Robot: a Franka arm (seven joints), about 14 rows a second.
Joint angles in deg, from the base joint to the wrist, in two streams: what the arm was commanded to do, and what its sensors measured. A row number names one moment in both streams.
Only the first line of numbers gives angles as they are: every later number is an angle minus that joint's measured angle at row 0.
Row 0, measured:
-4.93, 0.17, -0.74, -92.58, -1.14, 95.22, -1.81
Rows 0 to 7, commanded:
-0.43, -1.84, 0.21, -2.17, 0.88, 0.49, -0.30
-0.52, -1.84, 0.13, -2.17, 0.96, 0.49, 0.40
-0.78, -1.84, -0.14, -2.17, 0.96, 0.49, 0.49
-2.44, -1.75, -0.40, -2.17, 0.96, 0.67, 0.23
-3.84, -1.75, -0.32, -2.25, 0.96, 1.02, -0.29
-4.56, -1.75, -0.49, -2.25, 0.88, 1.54, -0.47
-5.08, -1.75, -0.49, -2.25, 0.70, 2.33, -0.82
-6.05, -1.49, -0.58, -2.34, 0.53, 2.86, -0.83
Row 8, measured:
-4.42, 0.00, -1.05, -0.02, 0.00, 0.74, -0.41
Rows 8 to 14, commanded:
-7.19, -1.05, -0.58, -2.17, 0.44, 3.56, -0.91
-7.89, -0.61, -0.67, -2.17, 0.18, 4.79, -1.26
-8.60, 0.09, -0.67, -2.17, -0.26, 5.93, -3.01
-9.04, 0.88, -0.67, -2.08, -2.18, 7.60, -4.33
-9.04, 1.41, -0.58, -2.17, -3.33, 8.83, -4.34
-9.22, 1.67, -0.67, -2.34, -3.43, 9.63, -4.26
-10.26, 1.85, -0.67, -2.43, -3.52, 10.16, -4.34
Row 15, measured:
-8.55, 1.95, -1.40, -1.06, -2.62, 7.73, -3.54
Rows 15 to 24, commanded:
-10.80, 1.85, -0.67, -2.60, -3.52, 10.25, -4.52
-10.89, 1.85, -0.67, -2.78, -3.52, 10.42, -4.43
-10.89, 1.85, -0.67, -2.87, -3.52, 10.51, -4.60
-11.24, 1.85, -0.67, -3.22, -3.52, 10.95, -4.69
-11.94, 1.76, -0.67, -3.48, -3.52, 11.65, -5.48
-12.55, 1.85, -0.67, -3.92, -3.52, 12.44, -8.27
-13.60, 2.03, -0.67, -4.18, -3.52, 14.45, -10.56
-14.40, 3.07, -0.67, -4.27, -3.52, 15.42, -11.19
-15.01, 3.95, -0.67, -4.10, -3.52, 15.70, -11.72
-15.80, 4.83, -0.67, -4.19, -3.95, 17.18, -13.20
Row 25, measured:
-13.86, 3.70, -1.47, -3.02, -2.98, 14.02, -10.81
